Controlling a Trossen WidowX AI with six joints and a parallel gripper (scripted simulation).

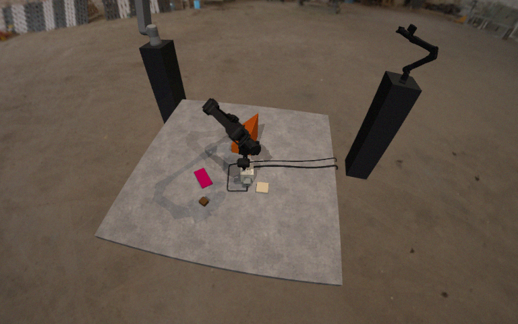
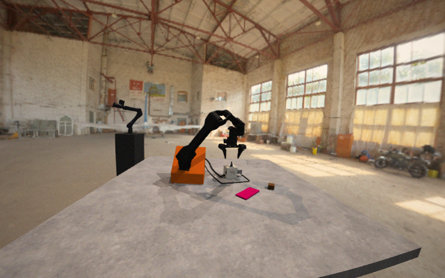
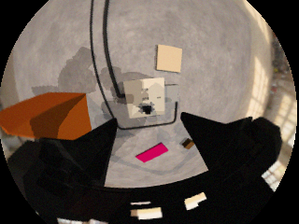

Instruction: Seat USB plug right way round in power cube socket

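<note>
Right now the black USB plug is 40 mm below my gripper tip. Also, from my gripper tip: pink flat card (250 mm to the right, 130 mm below, 70 mm ahead); then cream square tile (130 mm below, 120 mm to the left, 50 mm ahead); then small brown block (230 mm ahead, 180 mm to the right, 120 mm below).
</note>
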